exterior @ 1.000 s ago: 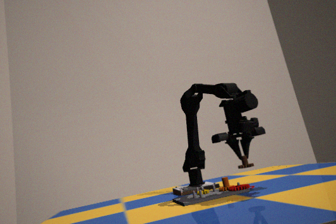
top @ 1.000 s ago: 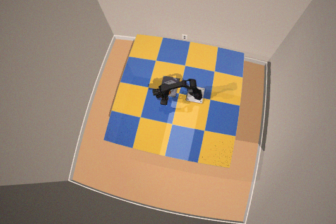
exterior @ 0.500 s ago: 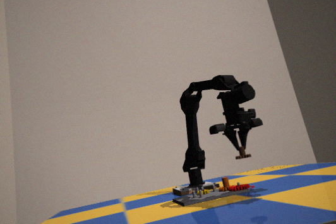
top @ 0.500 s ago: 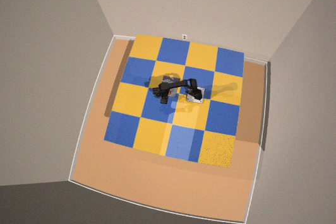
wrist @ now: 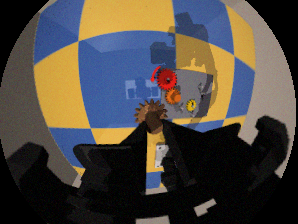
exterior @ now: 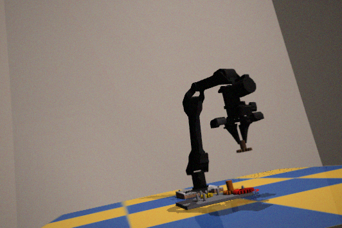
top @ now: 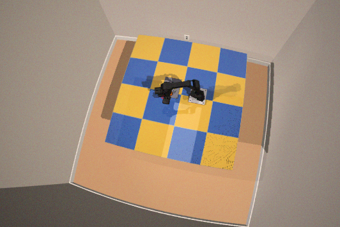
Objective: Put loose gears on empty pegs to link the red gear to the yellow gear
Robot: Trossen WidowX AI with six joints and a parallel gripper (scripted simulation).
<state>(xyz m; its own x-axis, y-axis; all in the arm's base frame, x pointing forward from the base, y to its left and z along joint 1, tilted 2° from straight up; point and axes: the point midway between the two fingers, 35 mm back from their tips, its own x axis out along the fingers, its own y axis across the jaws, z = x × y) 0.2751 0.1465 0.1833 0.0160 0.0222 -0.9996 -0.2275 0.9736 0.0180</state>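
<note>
Right now my gripper tip is 160 mm to the left of the yellow gear, 140 mm above it and 10 mm short of it. Round my gripper tip: red arrow 150 mm below, 80 mm ahead, 20 mm to the right; red gear 140 mm below, 70 mm ahead, 50 mm to the right; orange gear 130 mm below, 80 mm to the right, 30 mm ahead.
</note>
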